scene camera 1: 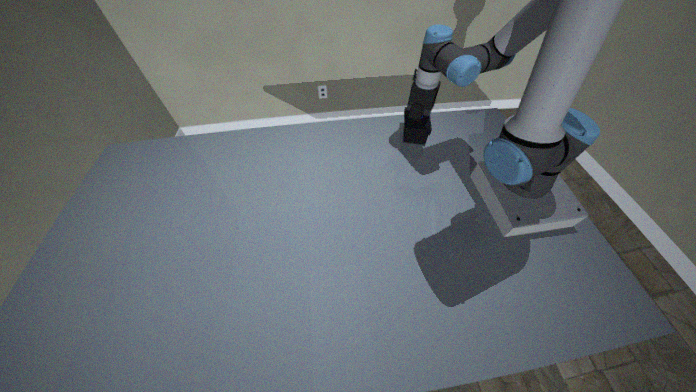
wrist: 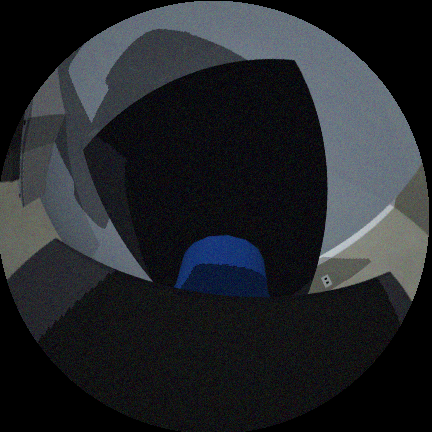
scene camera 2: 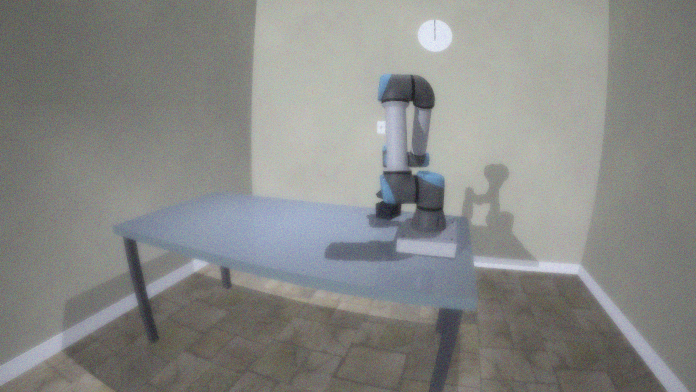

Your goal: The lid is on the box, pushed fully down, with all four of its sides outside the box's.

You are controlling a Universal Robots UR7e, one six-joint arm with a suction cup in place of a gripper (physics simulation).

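Frame: origin at the arm's base, x ahead, y left, z up, level; millimetres.
Seen in the pictures: end effector, tool point: [wrist: 224, 252] [scene camera 2: 389, 204]; arm's base, origin of the base link: [scene camera 2: 428, 226].
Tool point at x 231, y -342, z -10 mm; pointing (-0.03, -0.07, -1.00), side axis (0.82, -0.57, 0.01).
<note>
Offsets run from my tool point to a thing's top centre. Level surfaces: height alone.
My gripper's blue suction cup [wrist: 223, 257] meets the broad black top of the lid @(dx +4, dy +9, dz +13 mm) [wrist: 225, 150] in the wrist view. In scene camera 1 the tool [scene camera 1: 422, 102] comes down, slightly tilted, onto a black block at the table's back right. The upper part of this block is the lid [scene camera 1: 418, 119] and the lower part is the box @(dx +3, dy +10, dz -13 mm) [scene camera 1: 415, 136]. The block also shows, small and blurred, in scene camera 2, partly behind the arm. Both parts are so dark that their seam is hidden. I cannot tell how far down the lid sits or whether all four sides are outside.
The blue-grey table @(dz -61 mm) [scene camera 1: 225, 225] [scene camera 2: 280, 225] carries the arm's pale base plate [scene camera 1: 545, 225] [scene camera 2: 426, 247], to the right of the black block. The table's back edge and the wall are close behind the block. The arm's shadows lie across the right part of the table.
</note>
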